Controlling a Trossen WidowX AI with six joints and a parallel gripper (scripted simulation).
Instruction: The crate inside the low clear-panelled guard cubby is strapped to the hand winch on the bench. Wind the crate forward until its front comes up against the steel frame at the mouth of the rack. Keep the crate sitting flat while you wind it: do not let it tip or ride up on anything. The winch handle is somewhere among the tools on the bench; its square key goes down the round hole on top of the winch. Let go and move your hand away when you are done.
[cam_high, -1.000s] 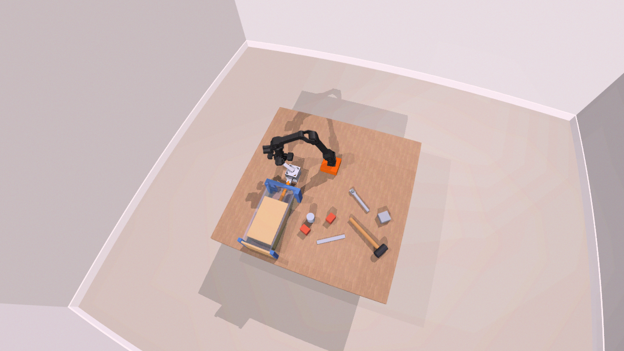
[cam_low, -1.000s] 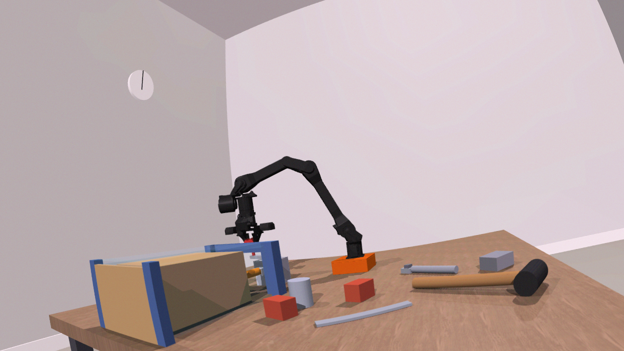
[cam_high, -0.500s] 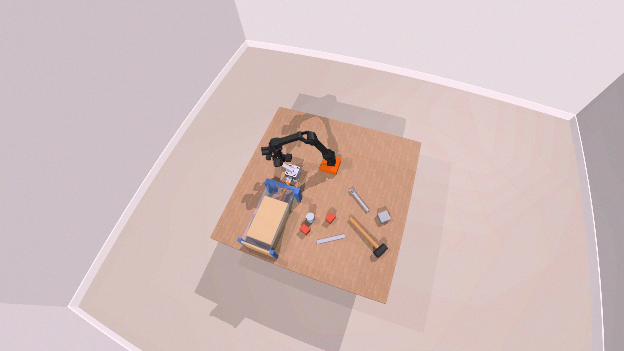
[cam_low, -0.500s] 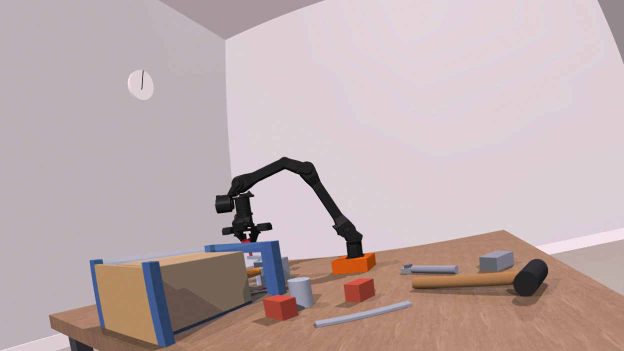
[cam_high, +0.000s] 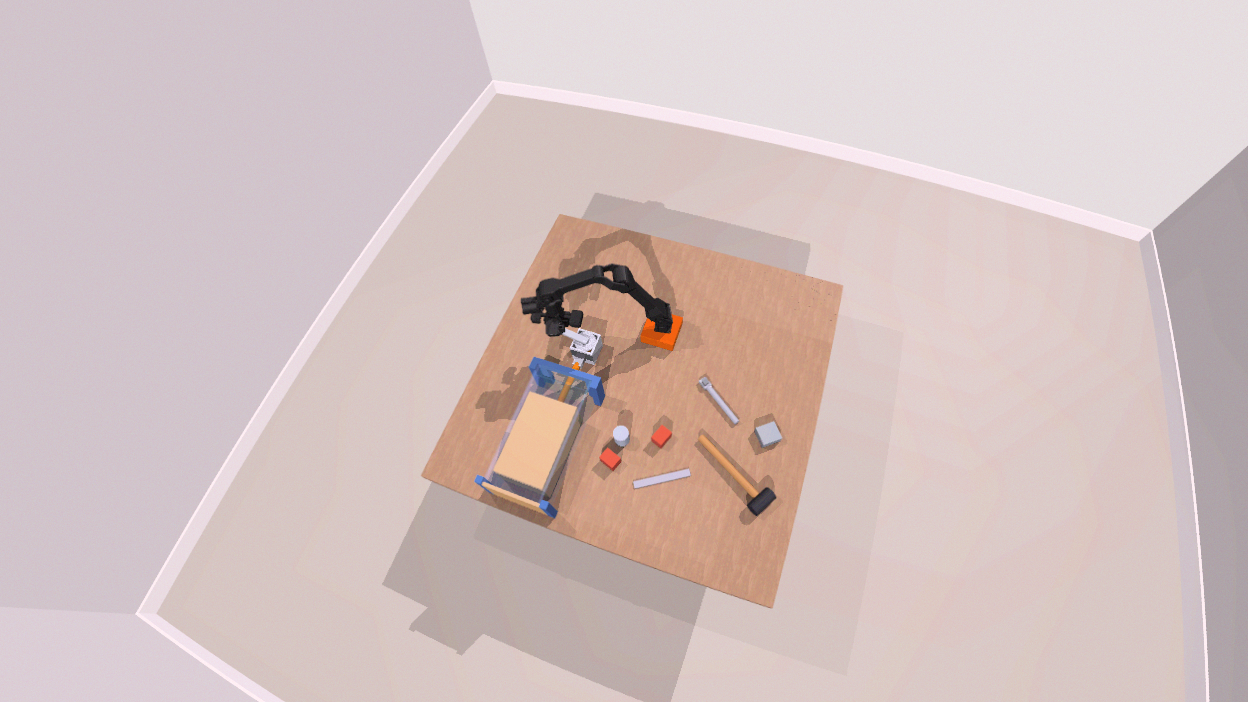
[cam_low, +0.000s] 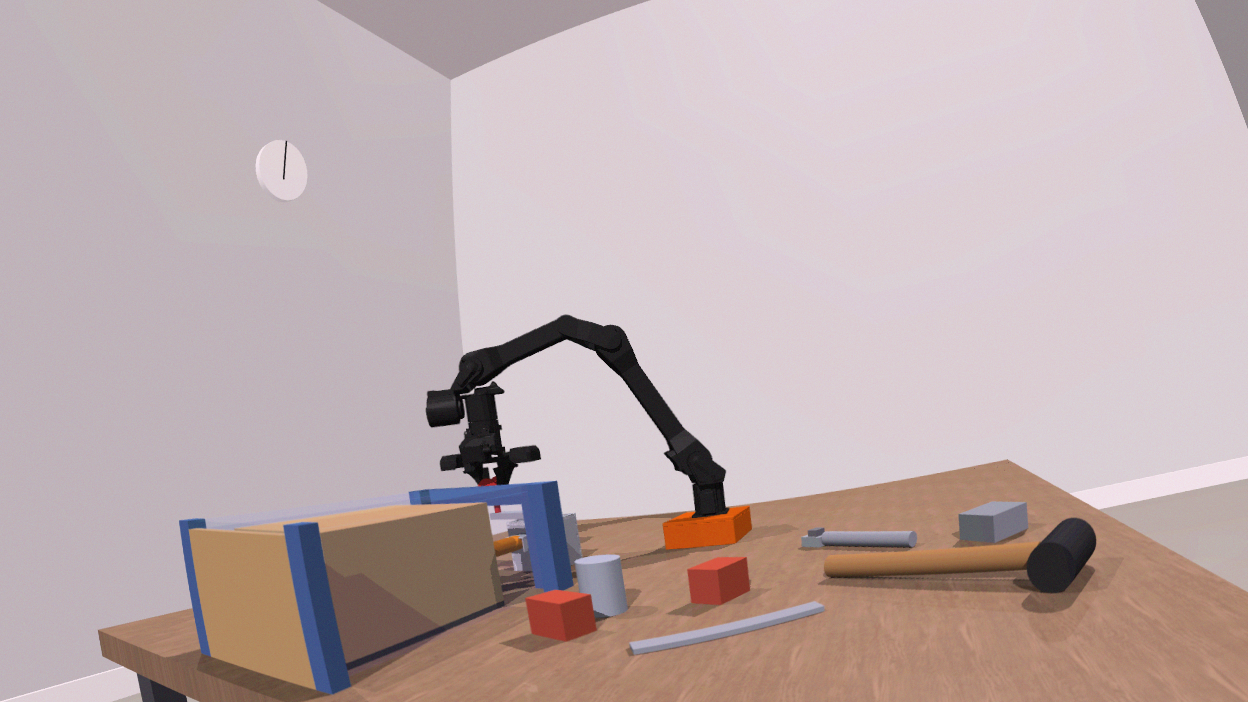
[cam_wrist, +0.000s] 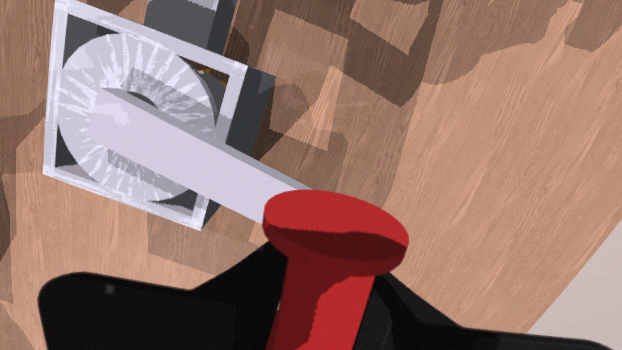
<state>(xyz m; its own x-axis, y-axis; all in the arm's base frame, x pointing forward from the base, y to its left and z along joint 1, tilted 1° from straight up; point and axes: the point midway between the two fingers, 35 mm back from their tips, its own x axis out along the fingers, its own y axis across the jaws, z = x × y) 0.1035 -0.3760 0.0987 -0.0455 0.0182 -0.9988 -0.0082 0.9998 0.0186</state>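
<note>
Now: the blue frame bar 19 cm ahead of my gripper tip, 7 cm to the left of it and 1 cm below it. The rest, counted from my gripper tip: grey winch handle (4 cm to the left, 1 cm below, 1 cm ahead); then red knob (2 cm above); then grey winch (9 cm to the left, 8 cm below, 1 cm ahead).
</note>
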